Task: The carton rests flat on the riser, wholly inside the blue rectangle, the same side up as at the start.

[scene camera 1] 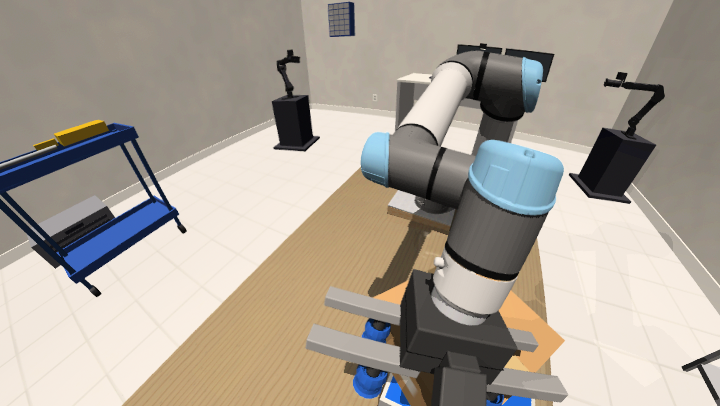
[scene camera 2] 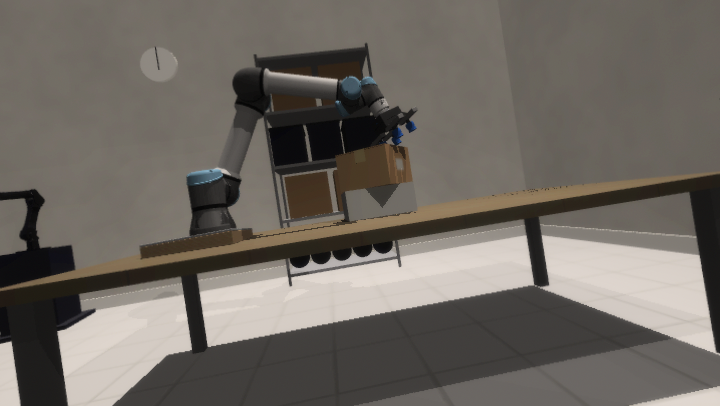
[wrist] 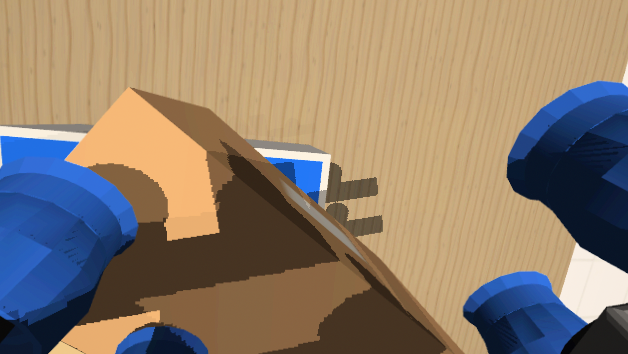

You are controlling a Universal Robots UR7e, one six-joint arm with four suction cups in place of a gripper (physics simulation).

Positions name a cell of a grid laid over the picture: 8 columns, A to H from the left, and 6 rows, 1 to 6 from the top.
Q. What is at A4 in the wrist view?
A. My suction head.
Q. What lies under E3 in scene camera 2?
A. A brown carton.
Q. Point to a riser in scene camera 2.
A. E4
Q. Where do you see a brown carton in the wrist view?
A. At C5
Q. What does my suction head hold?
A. A brown carton.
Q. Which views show the brown carton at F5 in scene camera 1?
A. Scene camera 1, scene camera 2 and the wrist view: all of them.
